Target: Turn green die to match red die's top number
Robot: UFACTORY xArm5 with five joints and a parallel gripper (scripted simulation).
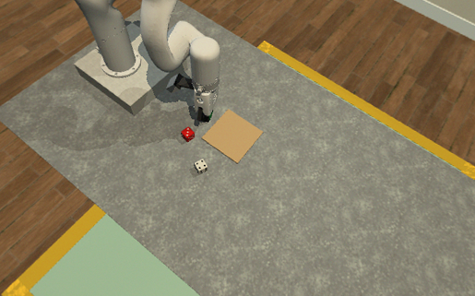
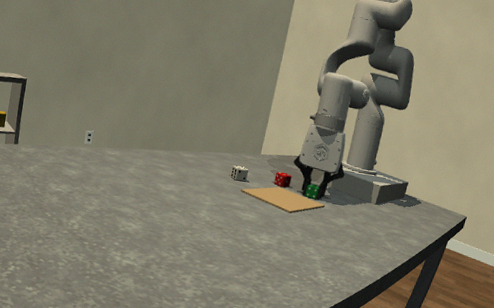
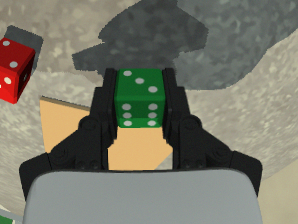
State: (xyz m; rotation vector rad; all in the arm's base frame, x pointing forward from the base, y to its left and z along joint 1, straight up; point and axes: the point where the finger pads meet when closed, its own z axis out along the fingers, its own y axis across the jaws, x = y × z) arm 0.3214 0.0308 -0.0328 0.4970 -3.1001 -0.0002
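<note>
Right now the tan mat is 110 mm ahead of my hand, 10 mm to the right of it and 20 mm below it. Also, from my hand: red die: 100 mm to the right, 10 mm below; then green die: 10 mm below; then white die: 100 mm ahead, 160 mm to the right, 10 mm below.
</note>
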